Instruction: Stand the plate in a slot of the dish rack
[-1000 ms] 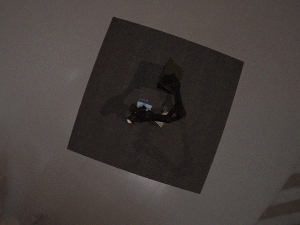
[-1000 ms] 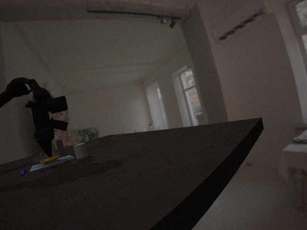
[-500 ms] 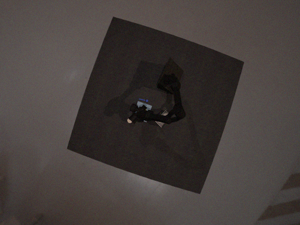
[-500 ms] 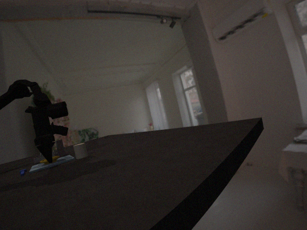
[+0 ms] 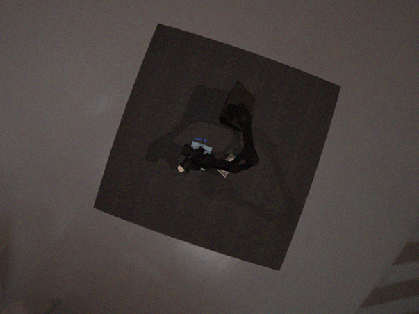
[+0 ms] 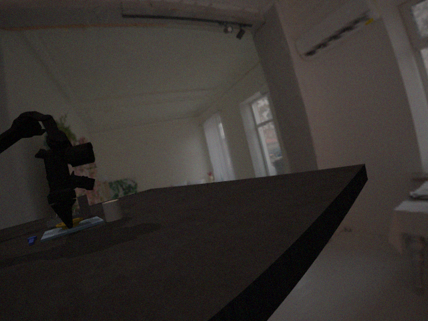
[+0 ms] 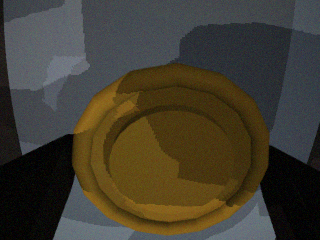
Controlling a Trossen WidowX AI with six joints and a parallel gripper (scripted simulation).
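The light blue mat is 10 mm below my gripper tip and 10 mm ahead of it. Round my gripper tip: yellow plate: 10 mm above; then blue spoon: 100 mm behind; then beige cylinder: 100 mm ahead, 80 mm to the right, 20 mm above.
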